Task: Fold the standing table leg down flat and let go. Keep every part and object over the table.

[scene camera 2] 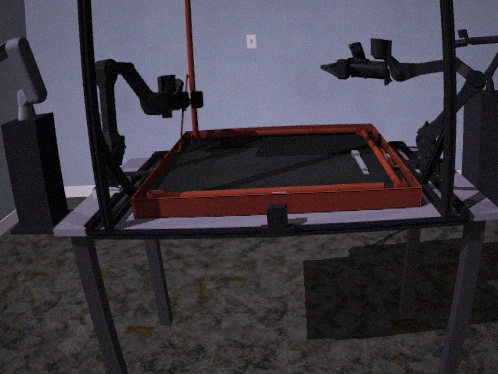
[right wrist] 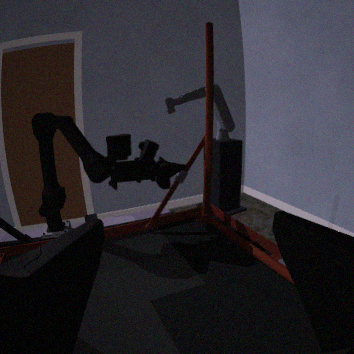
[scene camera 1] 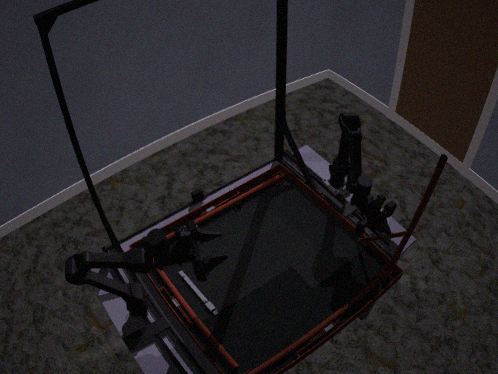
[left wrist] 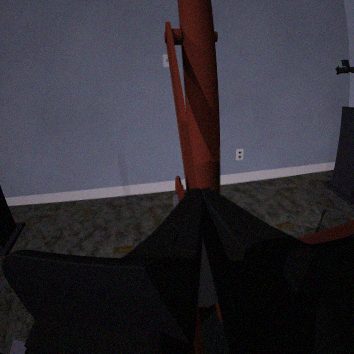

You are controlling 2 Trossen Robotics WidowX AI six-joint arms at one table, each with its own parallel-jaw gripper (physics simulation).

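Frame: origin at the left arm's base, x ahead, y right, z down, level; centimetres.
Seen in the pictures: left gripper, fingertip midpoint: point(scene camera 2: 185, 97) point(right wrist: 184, 166) point(scene camera 1: 390, 233) point(left wrist: 199, 197); right gripper, fingertip midpoint: point(scene camera 2: 324, 66) point(right wrist: 189, 226) point(scene camera 1: 224, 245); left arm's base, link origin: point(scene camera 2: 111, 183) point(right wrist: 55, 227) point(scene camera 1: 337, 182); right arm's base, link origin: point(scene camera 2: 430, 171) point(scene camera 1: 138, 308).
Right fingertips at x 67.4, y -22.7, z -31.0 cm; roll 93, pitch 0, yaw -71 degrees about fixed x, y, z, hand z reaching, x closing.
Offsets run from my right fingertips to a thing's top centre. "spot": to the spot under its first point.
The red table leg point(scene camera 1: 422, 205) point(scene camera 2: 190, 65) point(left wrist: 201, 100) point(right wrist: 209, 120) stands upright at a corner of the upturned table's red frame {spot: dx -11.9, dy +48.5, dz +28.8 cm} point(scene camera 2: 280, 204). Its thin brace point(scene camera 2: 184, 107) point(left wrist: 176, 85) point(right wrist: 162, 205) slopes from the leg to the frame. My left gripper point(scene camera 2: 201, 99) point(left wrist: 199, 197) point(right wrist: 184, 166) is shut and empty, high above the frame. In the right wrist view its fingertips overlap the brace near a pale collar; contact is unclear. My right gripper point(scene camera 1: 223, 246) point(scene camera 2: 324, 67) point(right wrist: 189, 226) is open and empty, far from the leg.
Red legs point(scene camera 1: 187, 305) point(scene camera 2: 280, 189) lie flat along other frame sides. A pale strip {dx +10.0, dy +6.5, dz +28.9 cm} point(scene camera 1: 198, 292) point(scene camera 2: 359, 161) lies inside the frame near the right arm. Black uprights point(scene camera 1: 281, 75) point(scene camera 2: 447, 100) rise at the table's edges. A black block point(scene camera 2: 277, 216) stands at the front edge.
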